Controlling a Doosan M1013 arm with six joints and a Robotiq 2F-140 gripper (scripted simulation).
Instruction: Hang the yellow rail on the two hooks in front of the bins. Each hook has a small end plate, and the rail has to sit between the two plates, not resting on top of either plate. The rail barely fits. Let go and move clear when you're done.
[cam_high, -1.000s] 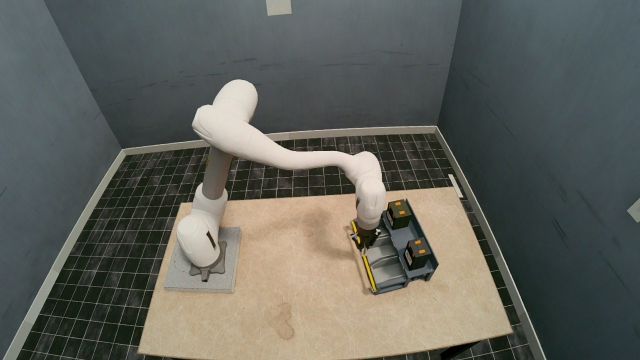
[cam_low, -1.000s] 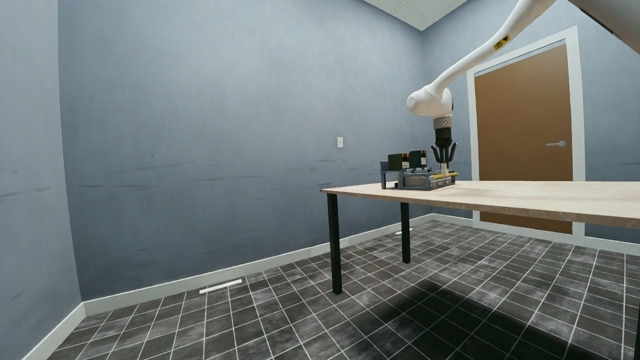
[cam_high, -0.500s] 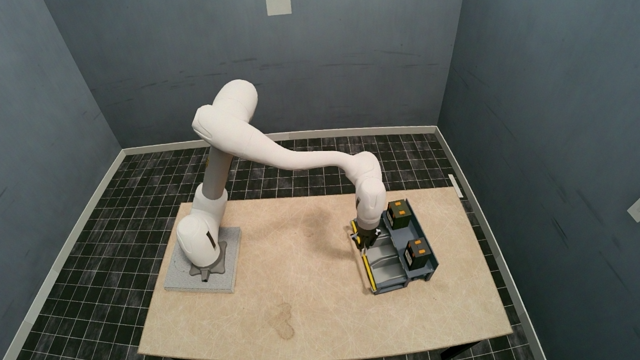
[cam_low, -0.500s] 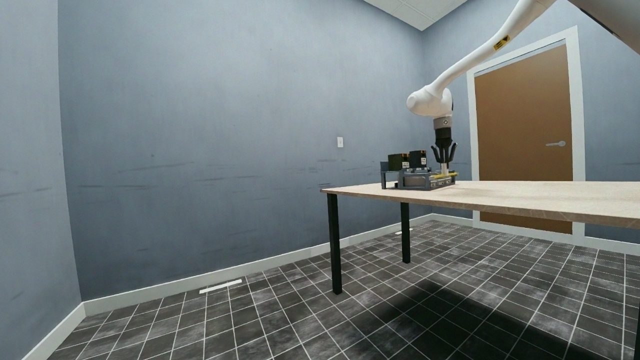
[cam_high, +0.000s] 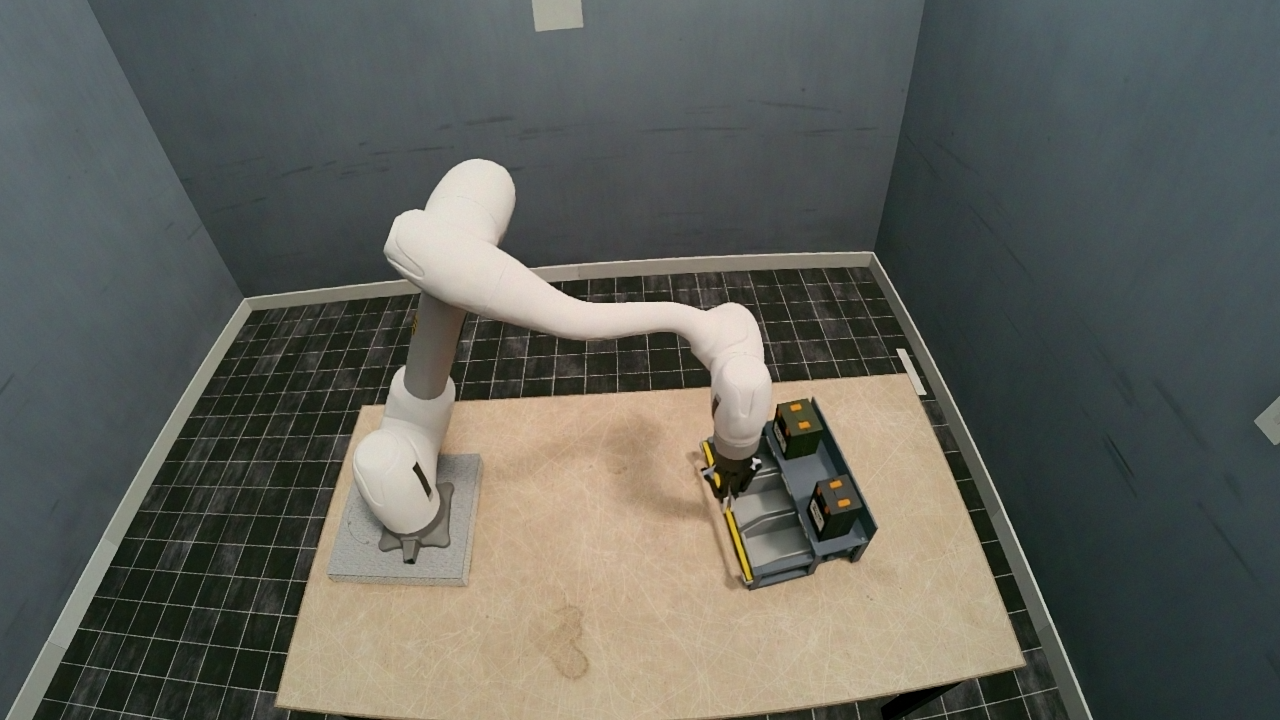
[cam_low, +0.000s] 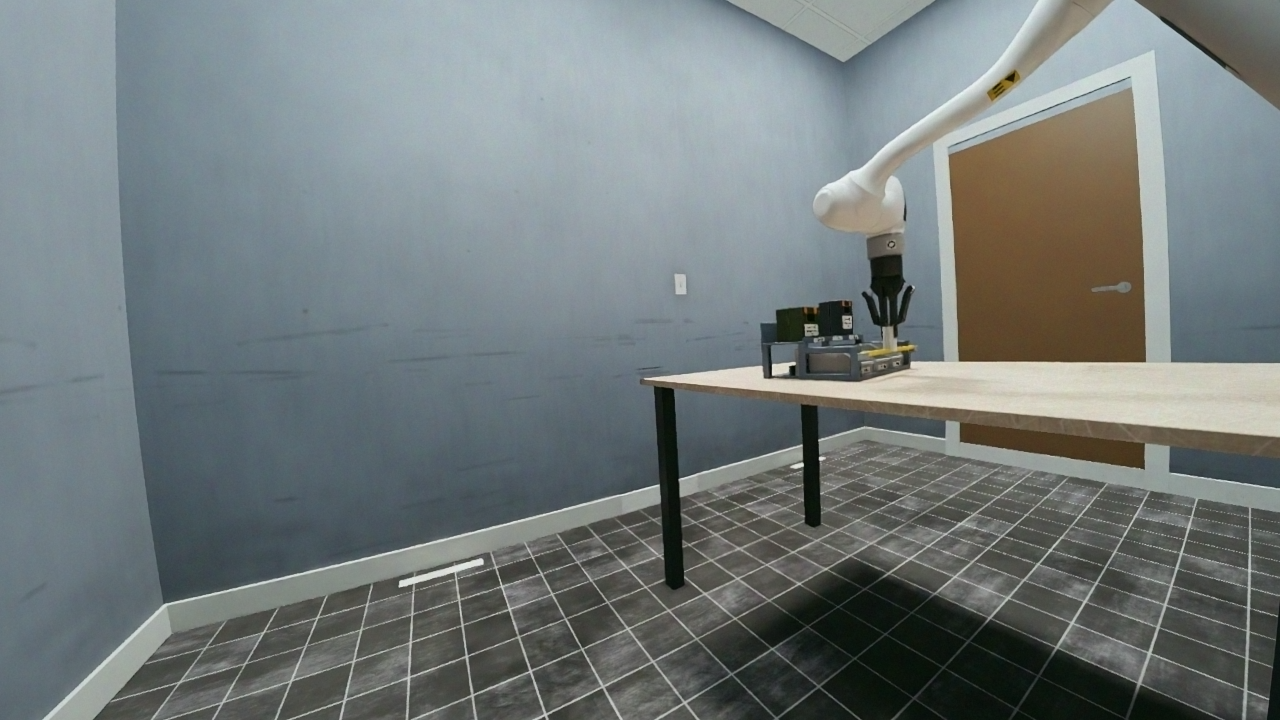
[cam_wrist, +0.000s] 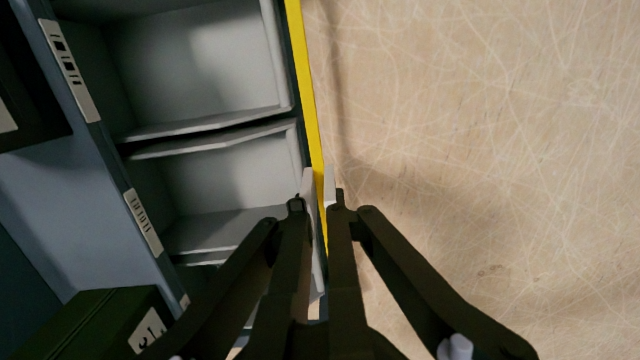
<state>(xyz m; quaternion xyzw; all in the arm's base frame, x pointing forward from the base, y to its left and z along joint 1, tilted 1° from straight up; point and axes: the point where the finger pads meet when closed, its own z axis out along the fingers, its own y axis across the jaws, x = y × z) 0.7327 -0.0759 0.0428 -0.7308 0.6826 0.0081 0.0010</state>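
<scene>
Right now the yellow rail is 3 cm below my hand.
</scene>
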